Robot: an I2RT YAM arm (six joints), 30 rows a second.
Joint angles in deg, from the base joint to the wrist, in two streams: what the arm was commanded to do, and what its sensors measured. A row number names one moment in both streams.
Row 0, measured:
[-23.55 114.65 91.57 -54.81 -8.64 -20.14]
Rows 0 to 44, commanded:
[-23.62 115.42 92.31 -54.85 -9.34 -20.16]
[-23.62 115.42 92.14 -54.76 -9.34 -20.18]
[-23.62 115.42 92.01 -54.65 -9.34 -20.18]
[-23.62 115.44 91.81 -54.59 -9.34 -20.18]
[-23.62 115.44 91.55 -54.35 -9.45 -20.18]
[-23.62 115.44 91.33 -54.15 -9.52 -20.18]
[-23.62 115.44 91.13 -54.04 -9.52 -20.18]
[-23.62 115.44 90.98 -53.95 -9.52 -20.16]
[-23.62 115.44 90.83 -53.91 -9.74 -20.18]
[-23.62 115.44 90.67 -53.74 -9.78 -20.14]
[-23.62 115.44 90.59 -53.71 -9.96 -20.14]
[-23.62 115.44 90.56 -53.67 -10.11 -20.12]
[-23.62 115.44 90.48 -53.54 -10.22 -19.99]
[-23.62 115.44 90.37 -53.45 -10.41 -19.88]
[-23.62 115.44 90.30 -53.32 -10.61 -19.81]
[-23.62 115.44 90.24 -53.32 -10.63 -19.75]
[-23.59 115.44 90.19 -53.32 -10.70 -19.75]
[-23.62 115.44 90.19 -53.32 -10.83 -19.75]
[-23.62 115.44 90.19 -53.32 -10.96 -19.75]
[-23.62 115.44 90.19 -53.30 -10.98 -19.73]
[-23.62 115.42 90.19 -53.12 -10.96 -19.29]
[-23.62 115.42 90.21 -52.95 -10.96 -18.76]
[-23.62 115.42 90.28 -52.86 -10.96 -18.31]
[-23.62 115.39 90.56 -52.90 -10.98 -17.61]
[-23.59 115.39 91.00 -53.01 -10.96 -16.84]
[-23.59 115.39 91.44 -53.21 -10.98 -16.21]
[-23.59 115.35 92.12 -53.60 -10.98 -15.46]
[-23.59 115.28 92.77 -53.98 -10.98 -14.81]
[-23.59 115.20 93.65 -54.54 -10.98 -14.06]
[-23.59 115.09 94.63 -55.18 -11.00 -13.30]
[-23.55 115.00 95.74 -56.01 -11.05 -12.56]
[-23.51 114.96 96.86 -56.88 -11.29 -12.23]
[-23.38 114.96 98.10 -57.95 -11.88 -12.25]
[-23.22 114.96 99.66 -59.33 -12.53 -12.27]
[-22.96 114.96 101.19 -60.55 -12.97 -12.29]
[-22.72 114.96 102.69 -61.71 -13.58 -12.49]
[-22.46 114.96 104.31 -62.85 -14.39 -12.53]
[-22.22 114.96 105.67 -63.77 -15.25 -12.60]
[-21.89 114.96 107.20 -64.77 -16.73 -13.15]
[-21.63 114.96 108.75 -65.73 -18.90 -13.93]
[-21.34 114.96 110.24 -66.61 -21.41 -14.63]
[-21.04 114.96 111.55 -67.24 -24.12 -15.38]
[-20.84 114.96 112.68 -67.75 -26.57 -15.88]
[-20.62 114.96 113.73 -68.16 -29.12 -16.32]
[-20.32 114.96 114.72 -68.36 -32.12 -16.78]
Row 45, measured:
[-21.54 114.87 111.18 -67.90 -20.53 -14.61]
